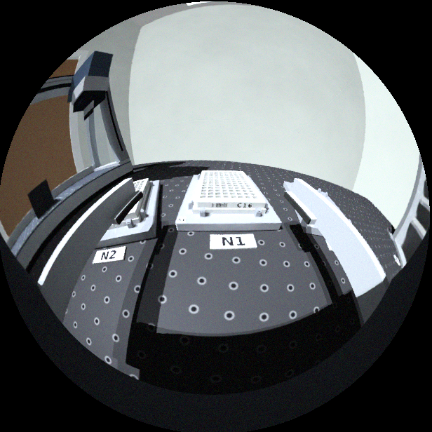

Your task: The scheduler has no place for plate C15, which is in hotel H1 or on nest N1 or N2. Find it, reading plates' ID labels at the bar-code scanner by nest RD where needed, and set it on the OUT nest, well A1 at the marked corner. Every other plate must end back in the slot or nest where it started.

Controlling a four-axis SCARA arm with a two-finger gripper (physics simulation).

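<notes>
A white plate labelled C16 sits level on nest N1, behind the N1 card. My gripper is open and empty. Its two fingers stand wide apart, one to the left and one to the right of the C16 plate, with gaps between them and it. Another white plate sits on nest N2, partly hidden by the left finger; its ID label cannot be read. No plate labelled C15 can be made out. The OUT nest cannot be made out clearly behind the right finger.
The N2 card lies in front of nest N2. A dark blue block on a grey column stands at the upper left, near a brown panel. A small black piece stands on a grey rail at the left. A pale frame shows at the right edge.
</notes>
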